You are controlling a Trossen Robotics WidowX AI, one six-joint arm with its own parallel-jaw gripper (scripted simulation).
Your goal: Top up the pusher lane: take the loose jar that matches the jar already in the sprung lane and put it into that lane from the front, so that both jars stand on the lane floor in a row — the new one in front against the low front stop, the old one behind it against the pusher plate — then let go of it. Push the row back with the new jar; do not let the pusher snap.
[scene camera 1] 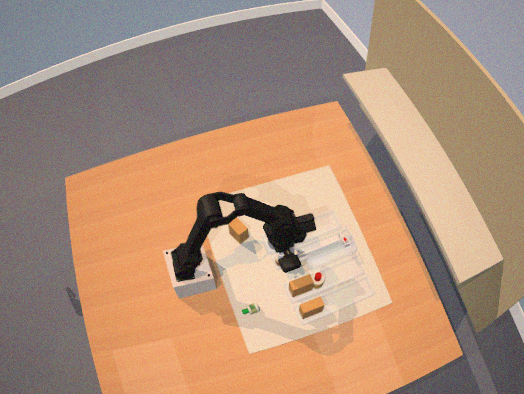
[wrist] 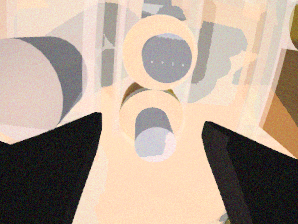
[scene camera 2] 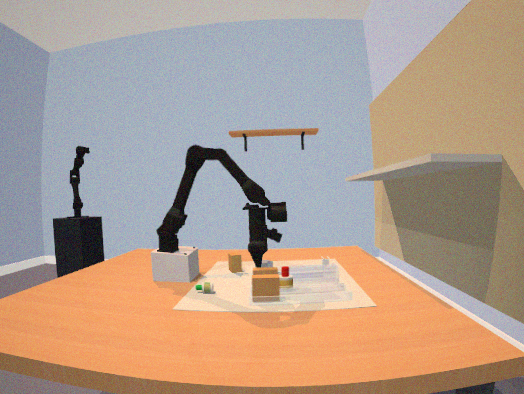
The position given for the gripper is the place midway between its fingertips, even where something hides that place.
Note:
The gripper (scene camera 2: 259, 267) is open, with nothing in its grasp. Also in view: a jar (wrist: 152, 121).
The gripper shows as well in scene camera 1 (scene camera 1: 281, 256) and in the wrist view (wrist: 153, 124).

